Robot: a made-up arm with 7 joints.
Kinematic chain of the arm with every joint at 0, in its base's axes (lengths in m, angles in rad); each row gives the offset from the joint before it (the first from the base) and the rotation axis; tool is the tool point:
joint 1: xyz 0.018 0.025 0.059 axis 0 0.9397 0.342
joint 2: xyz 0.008 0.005 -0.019 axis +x
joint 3: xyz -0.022 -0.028 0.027 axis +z
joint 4: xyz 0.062 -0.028 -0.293 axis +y
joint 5: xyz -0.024 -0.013 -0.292 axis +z
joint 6: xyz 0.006 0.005 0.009 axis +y
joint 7: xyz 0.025 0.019 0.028 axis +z
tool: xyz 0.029 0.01 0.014
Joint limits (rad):
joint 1: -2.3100..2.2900
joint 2: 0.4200..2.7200
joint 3: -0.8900..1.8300
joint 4: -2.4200..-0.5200
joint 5: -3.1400..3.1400
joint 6: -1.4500..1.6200
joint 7: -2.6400..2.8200
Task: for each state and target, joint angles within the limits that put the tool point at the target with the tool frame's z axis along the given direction. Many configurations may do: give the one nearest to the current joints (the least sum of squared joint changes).
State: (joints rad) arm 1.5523 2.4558 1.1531 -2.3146 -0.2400 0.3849 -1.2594
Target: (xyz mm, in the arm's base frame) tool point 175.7 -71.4 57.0 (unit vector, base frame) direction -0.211 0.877 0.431
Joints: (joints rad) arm 1.2746 2.7200 1.4868 -2.3570 0.4474 0.2167 -1.0919
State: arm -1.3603 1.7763 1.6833 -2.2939 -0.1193 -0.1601 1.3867
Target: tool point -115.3 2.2 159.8 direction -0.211 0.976 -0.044
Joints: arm -1.2856 2.2800 1.2321 -2.4200 -0.7937 -0.4658 1.3005
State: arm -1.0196 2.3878 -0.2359 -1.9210 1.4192 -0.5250 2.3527
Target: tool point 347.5 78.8 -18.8 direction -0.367 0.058 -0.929
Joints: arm -0.5947 1.5542 -0.3784 -2.3237 2.0128 -1.2156 2.4348
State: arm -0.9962 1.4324 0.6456 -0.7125 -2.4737 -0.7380 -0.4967
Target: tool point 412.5 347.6 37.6 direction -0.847 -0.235 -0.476
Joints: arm -0.6147 1.3364 0.0743 -1.1527 -2.5541 -0.0241 -0.5138
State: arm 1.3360 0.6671 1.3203 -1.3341 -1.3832 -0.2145 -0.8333
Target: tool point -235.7 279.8 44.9 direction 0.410 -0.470 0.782
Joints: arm 1.9558 0.6719 0.9626 -1.7406 -1.8559 -0.8498 -0.6955
